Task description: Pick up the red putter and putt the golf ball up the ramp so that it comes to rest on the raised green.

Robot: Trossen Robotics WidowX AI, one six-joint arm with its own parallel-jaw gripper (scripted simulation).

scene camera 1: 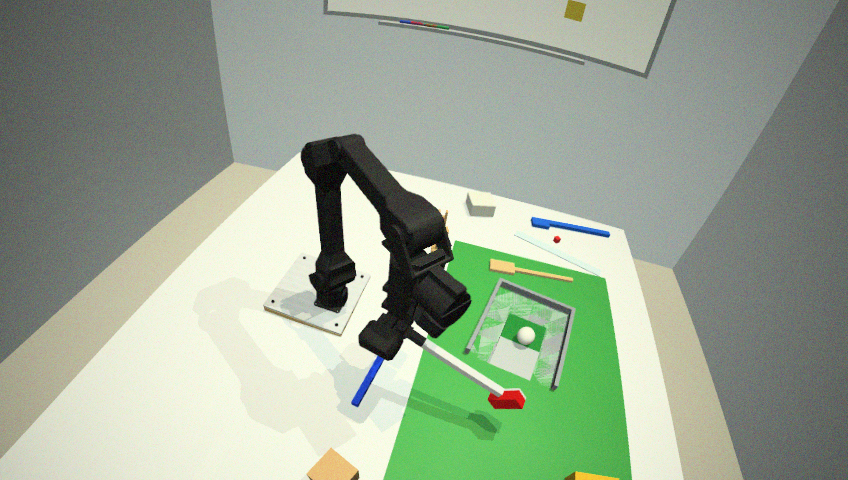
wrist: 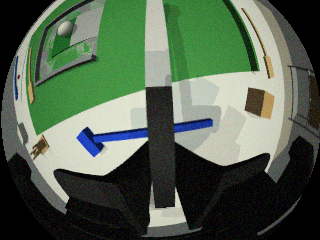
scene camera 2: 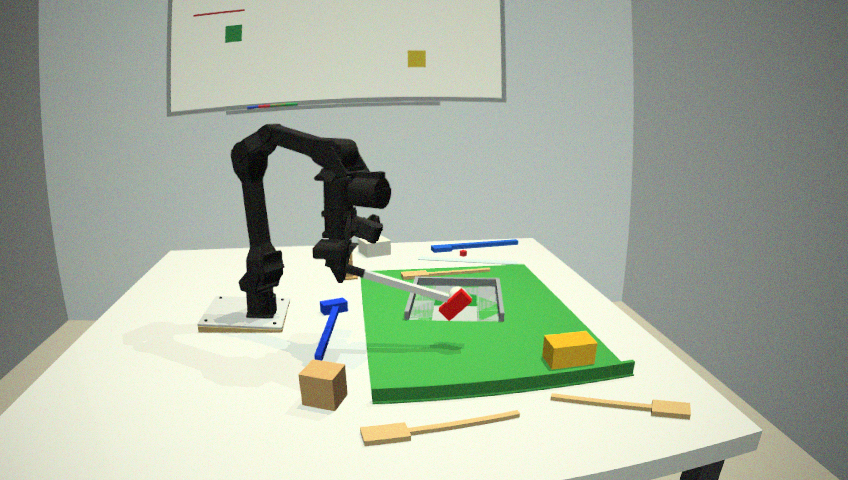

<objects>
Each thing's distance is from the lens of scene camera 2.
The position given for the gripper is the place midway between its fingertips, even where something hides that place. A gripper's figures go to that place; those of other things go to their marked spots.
gripper [scene camera 2: 341,281]: 1.12 m
blue putter [scene camera 2: 332,307]: 1.28 m
yellow block [scene camera 2: 573,349]: 1.04 m
The marked spots on the blue putter and the yellow block are 0.56 m apart.
</objects>
